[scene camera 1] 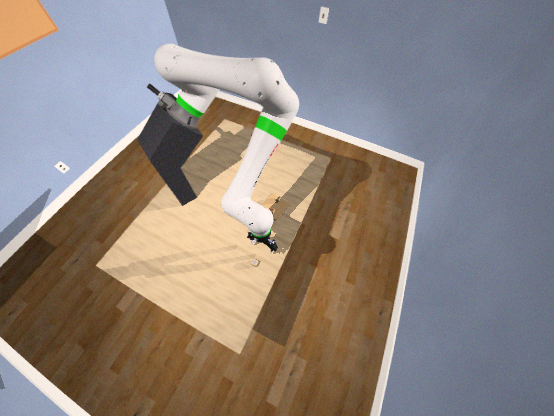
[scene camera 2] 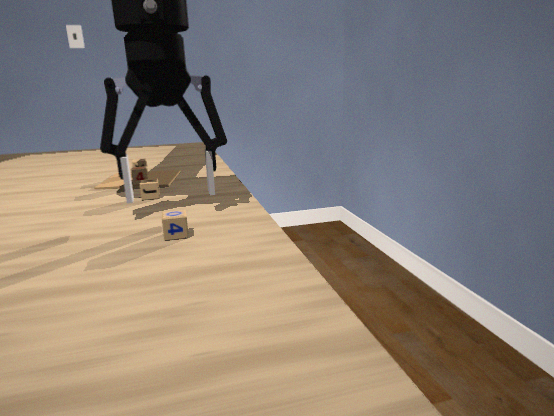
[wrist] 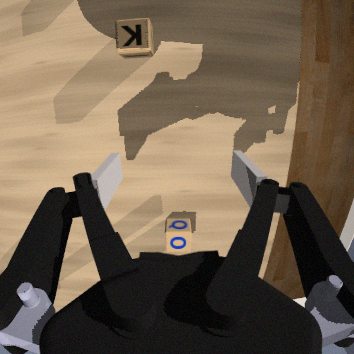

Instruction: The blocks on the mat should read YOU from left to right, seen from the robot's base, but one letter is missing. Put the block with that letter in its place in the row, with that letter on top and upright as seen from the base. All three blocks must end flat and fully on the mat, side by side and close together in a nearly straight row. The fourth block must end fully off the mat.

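A wooden block lies on the table in front of the mat, with a blue O on top, a blue 4 on one side and a blue Q on another. A block with a black mark on its side stands near the mat; a block with a black K on top shows in the wrist view. A block with a red 4 stands on the tan mat; a partly hidden block shows behind it. My gripper is open and empty above the table, near the O block.
The pale wooden table has its long edge close to the blocks and gripper, with the brown floor beyond. A dark angular stand is by the arm's base. Arm shadows fall across the blocks.
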